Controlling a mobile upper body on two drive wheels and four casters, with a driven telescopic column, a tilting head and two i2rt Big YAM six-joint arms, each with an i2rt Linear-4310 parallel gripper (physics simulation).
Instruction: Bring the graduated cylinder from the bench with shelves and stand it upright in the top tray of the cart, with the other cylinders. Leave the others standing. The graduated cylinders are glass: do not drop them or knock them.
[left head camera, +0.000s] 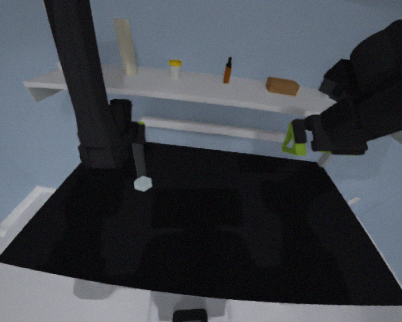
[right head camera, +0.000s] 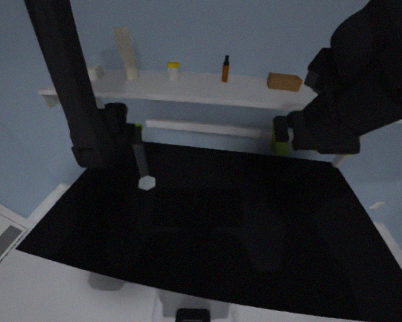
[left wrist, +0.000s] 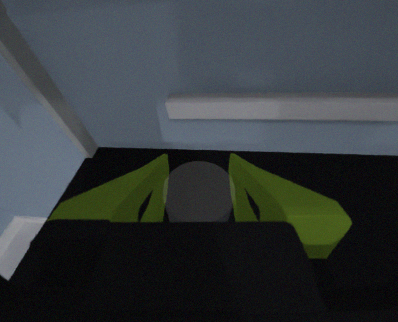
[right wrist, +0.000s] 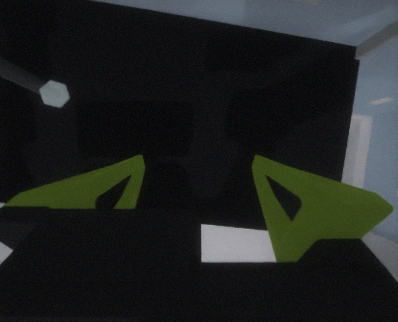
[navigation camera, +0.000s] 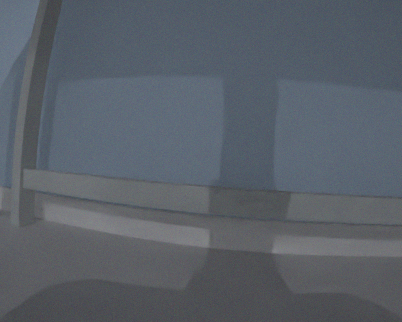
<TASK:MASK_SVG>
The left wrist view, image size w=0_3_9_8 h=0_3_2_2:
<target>my left gripper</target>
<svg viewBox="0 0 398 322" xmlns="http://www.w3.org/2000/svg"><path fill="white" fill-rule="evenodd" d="M398 272L382 285L331 286L337 280L337 277L326 258L352 225L350 217L337 201L260 169L234 153L230 154L228 171L236 188L233 204L235 222L163 222L165 204L162 197L162 188L169 174L168 155L162 154L137 170L59 204L29 246L32 252L68 288L16 287L0 275L0 322L398 322ZM246 191L259 208L260 221L258 221L250 206ZM152 191L149 204L139 222L139 208Z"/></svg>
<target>graduated cylinder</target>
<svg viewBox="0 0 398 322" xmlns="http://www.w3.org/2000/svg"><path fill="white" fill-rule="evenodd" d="M168 174L163 184L162 197L169 222L228 222L235 201L236 188L233 179L225 169L208 161L190 161L177 166Z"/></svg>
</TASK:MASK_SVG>
